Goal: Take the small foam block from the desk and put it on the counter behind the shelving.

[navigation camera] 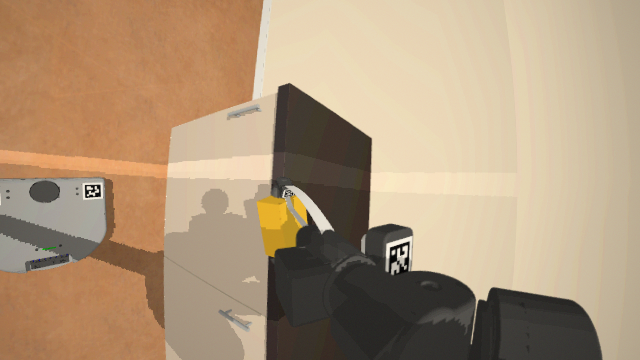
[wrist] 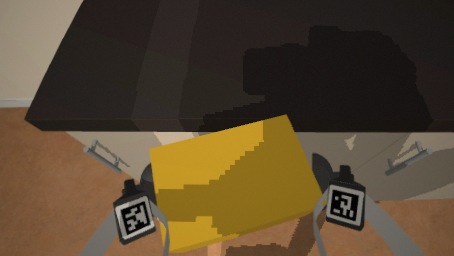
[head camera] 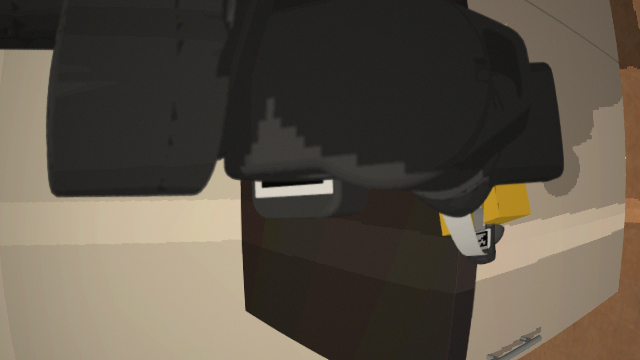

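Pixels of known places: gripper, fingertip midpoint: (wrist: 237,177); robot's base at its link origin: (navigation camera: 45,190).
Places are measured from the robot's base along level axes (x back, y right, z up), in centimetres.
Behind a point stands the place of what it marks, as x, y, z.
The small foam block, a yellow box (head camera: 510,202) {-0.8, 23.0, 102.5} (navigation camera: 274,225) {1.5, 23.5, 102.7} (wrist: 235,187) {2.1, 26.0, 104.1}, is between the two fingertips of my gripper (navigation camera: 294,211) (wrist: 237,177) {2.3, 27.7, 99.8}, tilted in the wrist view. The gripper is shut on it; in the head camera view the wrist hides part of both. The counter has a dark top (head camera: 350,280) {-11.1, 59.3, 91.0} (navigation camera: 330,150) {-13.5, 59.8, 91.0} (wrist: 115,65) {-15.1, 48.6, 91.0} over beige cabinet fronts. The block overlaps the counter's front edge in the navigation and wrist views, with cabinet front and floor showing around it in the wrist view. Its height over the top is hard to tell. The desk and shelving do not show.
Cabinet handles (head camera: 515,347) (navigation camera: 243,111) (wrist: 409,159) stick out of the fronts. A pale wall (head camera: 125,290) {-16.9, 100.8, 119.0} (navigation camera: 440,125) {-26.8, 101.5, 121.0} stands behind the counter. My mobile base (navigation camera: 55,220) {9.7, 2.2, 16.0} is on the brown floor (navigation camera: 100,75) {-49.7, 16.6, 0.0} before the cabinets. The dark wrist (navigation camera: 400,310) {0.2, 11.1, 122.8} reaches over the counter.
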